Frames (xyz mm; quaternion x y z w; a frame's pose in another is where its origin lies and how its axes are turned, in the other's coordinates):
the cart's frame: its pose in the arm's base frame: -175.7 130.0 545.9 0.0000 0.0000 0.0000 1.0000
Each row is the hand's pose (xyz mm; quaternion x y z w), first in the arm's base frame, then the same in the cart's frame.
Working: the arm's base frame: its pose in the cart's frame: 175.7 -130.0 -545.9 0.0000 0.0000 0.0000 1.0000

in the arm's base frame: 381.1 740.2 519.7 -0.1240 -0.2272 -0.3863 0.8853
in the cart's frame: 556.8 610.2 -26.2 -0.1240 -0.2272 -0.3863 0.8853
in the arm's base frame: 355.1 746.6 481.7 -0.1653 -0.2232 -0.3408 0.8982
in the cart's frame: 530.8 616.6 -64.2 -0.1653 -0.2232 -0.3408 0.8982
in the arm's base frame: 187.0 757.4 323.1 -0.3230 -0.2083 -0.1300 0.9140
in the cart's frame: 362.7 627.4 -222.8 -0.3230 -0.2083 -0.1300 0.9140
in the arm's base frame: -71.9 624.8 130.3 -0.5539 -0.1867 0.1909 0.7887
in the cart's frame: 103.8 494.8 -415.6 -0.5539 -0.1867 0.1909 0.7886
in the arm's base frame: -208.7 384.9 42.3 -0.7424 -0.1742 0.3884 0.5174
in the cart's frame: -33.0 254.9 -503.6 -0.7424 -0.1742 0.3884 0.5174
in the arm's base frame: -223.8 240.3 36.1 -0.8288 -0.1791 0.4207 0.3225
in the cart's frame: -48.1 110.3 -509.8 -0.8288 -0.1791 0.4207 0.3225
